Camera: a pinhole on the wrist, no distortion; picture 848 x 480 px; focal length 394.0 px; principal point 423.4 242.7 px. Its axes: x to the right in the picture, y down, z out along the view. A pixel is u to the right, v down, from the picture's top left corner.
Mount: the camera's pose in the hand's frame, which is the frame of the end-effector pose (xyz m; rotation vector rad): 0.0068 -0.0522 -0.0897 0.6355 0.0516 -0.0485
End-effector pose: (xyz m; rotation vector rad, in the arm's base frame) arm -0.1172 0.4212 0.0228 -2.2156 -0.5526 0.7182
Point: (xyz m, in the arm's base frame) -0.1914 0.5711 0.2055
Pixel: 351.1 58.8
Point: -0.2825 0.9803 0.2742
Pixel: 492.7 97.6
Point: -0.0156 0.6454 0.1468
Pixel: 815.8 32.1
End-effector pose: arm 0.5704 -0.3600 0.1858 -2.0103 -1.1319 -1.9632
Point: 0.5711 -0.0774 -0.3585
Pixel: 103.6 139.3
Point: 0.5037 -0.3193 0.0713
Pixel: 58.7 202.3
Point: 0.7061 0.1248 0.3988
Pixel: 734.8 400.3
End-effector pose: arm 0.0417 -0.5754 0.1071 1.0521 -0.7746 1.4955
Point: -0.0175 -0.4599 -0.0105
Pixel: behind the camera
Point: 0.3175 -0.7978 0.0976
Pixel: 294.4 299.1
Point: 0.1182 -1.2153 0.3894
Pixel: outside the picture
